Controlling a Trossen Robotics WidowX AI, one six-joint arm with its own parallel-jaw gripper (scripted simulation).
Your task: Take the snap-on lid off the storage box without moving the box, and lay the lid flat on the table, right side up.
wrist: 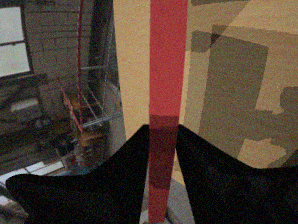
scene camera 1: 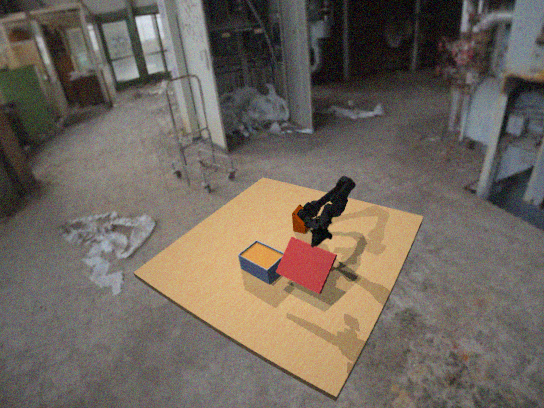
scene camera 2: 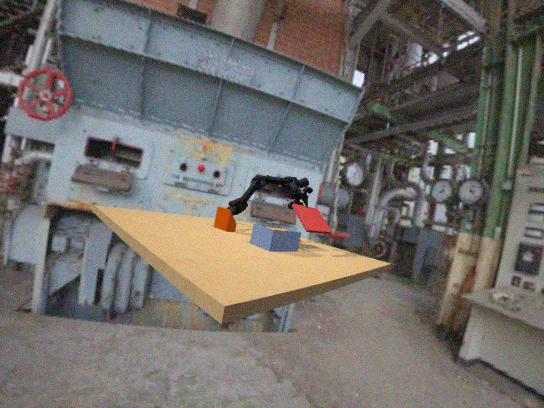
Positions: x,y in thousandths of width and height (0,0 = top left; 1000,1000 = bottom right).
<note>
My gripper (wrist: 542,578) holds a lid (scene camera 1: 571,656).
</note>
